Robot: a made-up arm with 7 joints. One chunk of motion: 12 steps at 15 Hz.
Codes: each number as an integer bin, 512 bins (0 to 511) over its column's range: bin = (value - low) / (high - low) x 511, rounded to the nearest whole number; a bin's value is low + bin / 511 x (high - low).
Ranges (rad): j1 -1..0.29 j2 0.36..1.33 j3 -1.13..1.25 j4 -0.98..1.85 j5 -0.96..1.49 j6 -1.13..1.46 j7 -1.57..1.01
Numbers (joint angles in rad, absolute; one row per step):
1: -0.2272 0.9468 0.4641 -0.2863 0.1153 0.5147 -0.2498
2: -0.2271 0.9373 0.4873 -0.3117 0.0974 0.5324 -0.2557
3: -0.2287 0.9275 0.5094 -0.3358 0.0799 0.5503 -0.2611
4: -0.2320 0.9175 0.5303 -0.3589 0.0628 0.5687 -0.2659
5: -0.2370 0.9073 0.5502 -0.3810 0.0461 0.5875 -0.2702
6: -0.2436 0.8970 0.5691 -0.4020 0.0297 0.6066 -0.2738
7: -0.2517 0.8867 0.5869 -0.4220 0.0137 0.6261 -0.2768
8: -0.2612 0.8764 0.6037 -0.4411 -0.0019 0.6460 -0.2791
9: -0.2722 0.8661 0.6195 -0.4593 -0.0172 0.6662 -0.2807
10: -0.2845 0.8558 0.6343 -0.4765 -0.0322 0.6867 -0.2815
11: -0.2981 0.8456 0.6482 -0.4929 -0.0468 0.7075 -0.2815
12: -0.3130 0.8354 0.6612 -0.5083 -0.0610 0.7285 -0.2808
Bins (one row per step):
1: 306 309 342 125 224 324 261
2: 306 304 347 121 221 328 260
3: 306 299 352 116 217 332 259
4: 304 294 356 112 213 335 258
5: 302 288 361 108 210 339 257
6: 300 283 365 104 206 343 257
7: 296 277 369 101 203 346 256
8: 293 272 372 97 200 350 256
9: 288 267 376 94 197 354 255
10: 283 261 379 91 194 358 255
11: 278 256 382 88 190 363 255
12: 272 250 385 85 188 367 255

